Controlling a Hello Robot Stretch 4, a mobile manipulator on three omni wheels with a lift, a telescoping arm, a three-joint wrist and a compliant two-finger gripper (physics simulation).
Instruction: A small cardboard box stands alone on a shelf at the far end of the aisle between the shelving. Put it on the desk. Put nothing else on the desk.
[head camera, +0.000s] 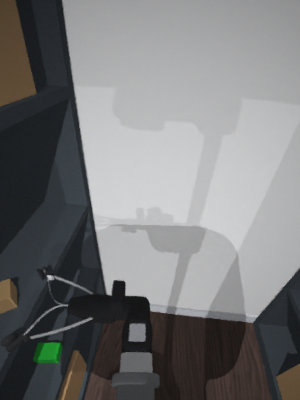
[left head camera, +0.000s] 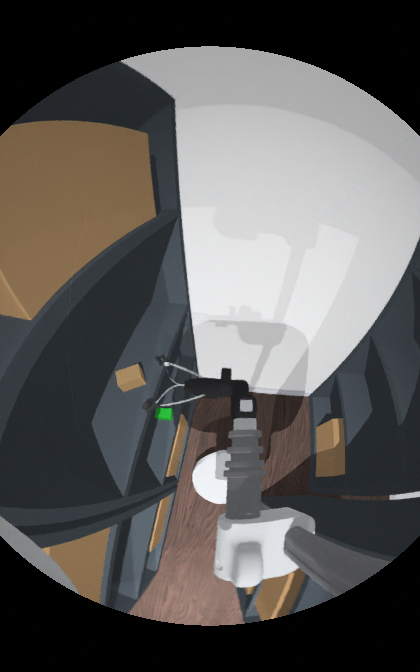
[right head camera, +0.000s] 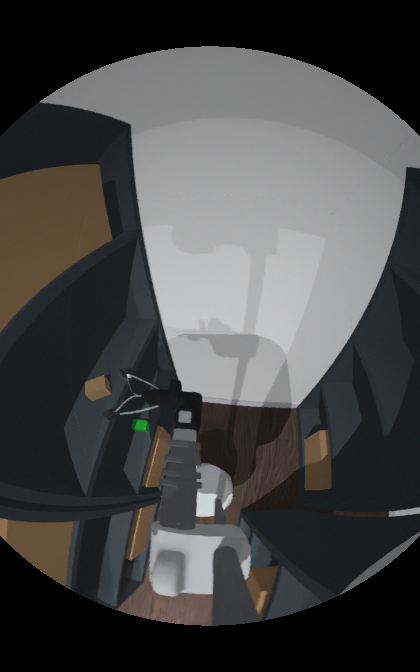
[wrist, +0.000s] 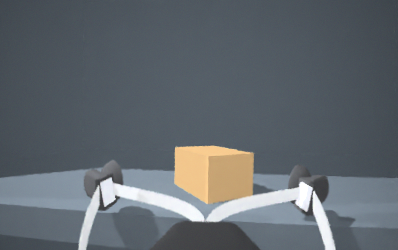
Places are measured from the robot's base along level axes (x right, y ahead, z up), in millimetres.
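Pixels of known places: gripper, between the fingertips: (head camera: 20, 302) (wrist: 205, 179).
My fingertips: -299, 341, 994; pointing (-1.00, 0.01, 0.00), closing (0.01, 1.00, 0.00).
Behind a point stands the place of what it marks, as x, y, z.
The small cardboard box (head camera: 7, 295) {-331, 350, 1013} (left head camera: 130, 377) (right head camera: 98, 387) (wrist: 215, 175) {-324, 352, 992} stands upright and alone on a shelf (left head camera: 112, 425) (right head camera: 82, 425) (wrist: 45, 192) {-345, 155, 963} of the left shelving. In the wrist view it lies beyond the fingertips, near the middle of the gap between them. My gripper (head camera: 31, 307) (left head camera: 154, 382) (right head camera: 118, 393) (wrist: 205, 179) {-299, 341, 994} is wide open and empty. Its fingers point left toward the box, at the front edge of the shelf, and do not touch the box. The desk does not show as such in these views.
A green block (head camera: 48, 352) {-352, 352, 550} (left head camera: 164, 414) (right head camera: 140, 425) sits lower in the left shelving, below the gripper. A large carton (left head camera: 75, 200) (right head camera: 50, 230) stands on the shelf above. A pale wall (head camera: 175, 165) {122, 788, 1163} closes the aisle. The right shelving holds another carton (left head camera: 330, 450) (right head camera: 318, 462).
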